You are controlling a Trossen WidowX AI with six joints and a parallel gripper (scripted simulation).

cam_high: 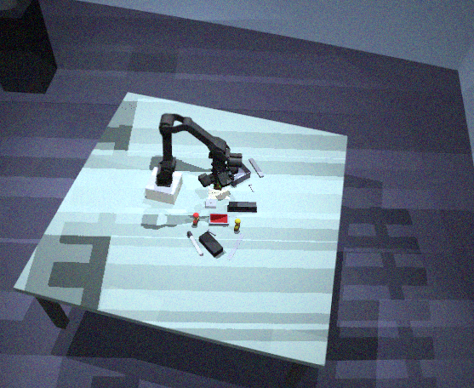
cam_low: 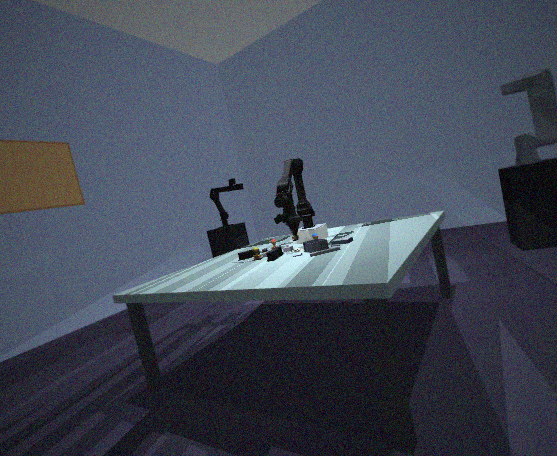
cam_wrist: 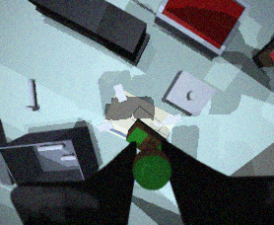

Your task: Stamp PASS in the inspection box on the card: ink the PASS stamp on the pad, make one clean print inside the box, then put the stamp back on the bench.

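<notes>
Right now my gripper tip is 10 mm short of the card, 10 mm to the right of it and 80 mm above it. Round my gripper tip: green-knobbed stamp (right at my gripper tip); grey tile (30 mm behind, 60 mm to the right, 60 mm below); blue stamp (20 mm behind, 100 mm to the left, 50 mm below).
</notes>
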